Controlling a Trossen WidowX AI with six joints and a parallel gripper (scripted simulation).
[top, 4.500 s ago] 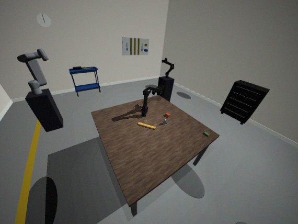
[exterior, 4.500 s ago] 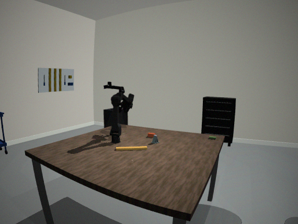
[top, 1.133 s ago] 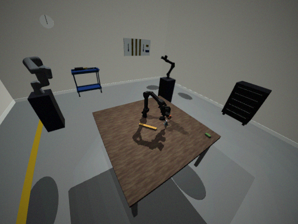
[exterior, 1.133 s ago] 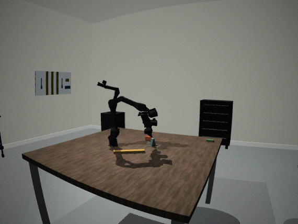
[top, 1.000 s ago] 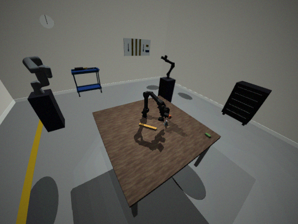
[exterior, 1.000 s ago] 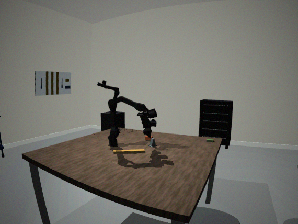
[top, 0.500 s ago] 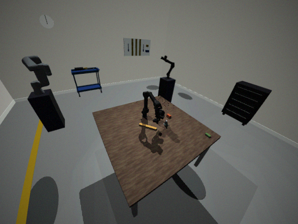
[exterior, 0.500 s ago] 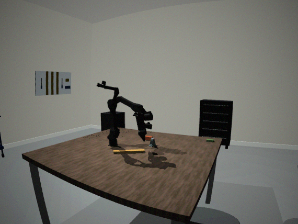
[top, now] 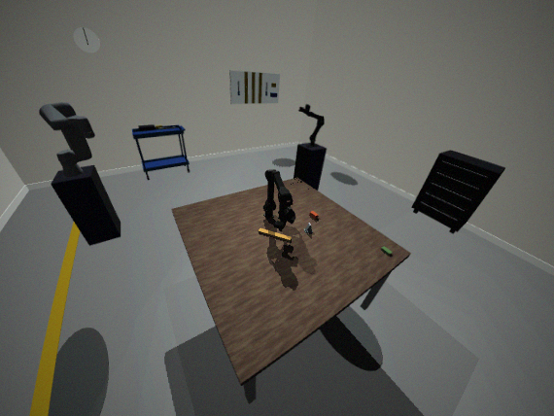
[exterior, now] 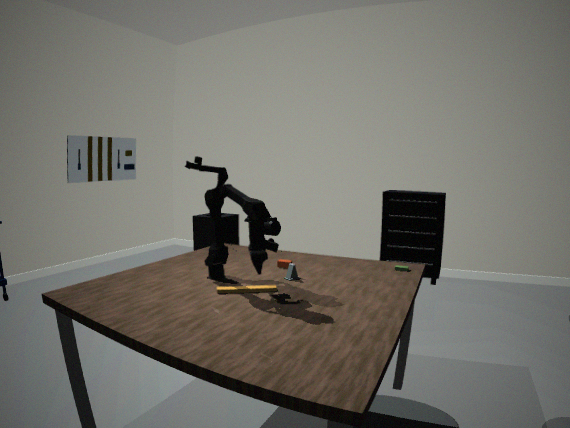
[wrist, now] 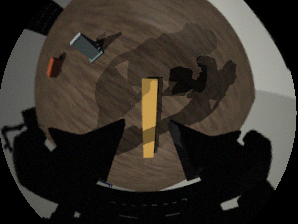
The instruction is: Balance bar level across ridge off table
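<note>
Right now my gripper tip is 7 cm above the bar, 4 cm to the left of it and 4 cm past it. Round my gripper tip: orange block (37 cm to the left, 7 cm behind, 6 cm below); green block (55 cm to the left, 48 cm ahead, 7 cm below).
</note>
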